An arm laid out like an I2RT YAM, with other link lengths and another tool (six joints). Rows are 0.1 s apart.
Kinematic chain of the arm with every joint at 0, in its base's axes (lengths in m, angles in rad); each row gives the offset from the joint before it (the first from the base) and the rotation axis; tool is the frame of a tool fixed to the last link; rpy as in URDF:
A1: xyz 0 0 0.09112 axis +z
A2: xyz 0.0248 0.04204 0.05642 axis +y
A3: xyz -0.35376 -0.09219 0 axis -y
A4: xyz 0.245 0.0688 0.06 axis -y
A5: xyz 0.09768 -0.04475 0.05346 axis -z
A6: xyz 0.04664 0 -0.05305 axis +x
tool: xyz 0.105 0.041 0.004 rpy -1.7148 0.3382 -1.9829
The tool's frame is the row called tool.
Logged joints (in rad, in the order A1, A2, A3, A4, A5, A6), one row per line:
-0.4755 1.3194 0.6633 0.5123 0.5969 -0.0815
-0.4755 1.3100 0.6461 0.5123 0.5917 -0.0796
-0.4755 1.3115 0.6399 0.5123 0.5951 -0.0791
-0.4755 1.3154 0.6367 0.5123 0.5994 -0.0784
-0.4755 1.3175 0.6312 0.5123 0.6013 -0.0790
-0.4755 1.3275 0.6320 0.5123 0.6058 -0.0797
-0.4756 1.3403 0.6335 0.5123 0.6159 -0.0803
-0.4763 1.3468 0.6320 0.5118 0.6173 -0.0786
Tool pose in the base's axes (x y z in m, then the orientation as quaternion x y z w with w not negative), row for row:
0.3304 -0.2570 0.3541 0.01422 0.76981 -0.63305 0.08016
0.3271 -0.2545 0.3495 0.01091 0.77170 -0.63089 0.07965
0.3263 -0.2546 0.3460 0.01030 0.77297 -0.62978 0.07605
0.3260 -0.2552 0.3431 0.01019 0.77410 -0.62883 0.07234
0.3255 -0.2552 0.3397 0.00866 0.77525 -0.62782 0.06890
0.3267 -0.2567 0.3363 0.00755 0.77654 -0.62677 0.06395
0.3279 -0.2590 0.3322 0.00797 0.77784 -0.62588 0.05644
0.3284 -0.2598 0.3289 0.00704 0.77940 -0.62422 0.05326
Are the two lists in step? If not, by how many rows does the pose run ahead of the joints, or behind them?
They are in step.
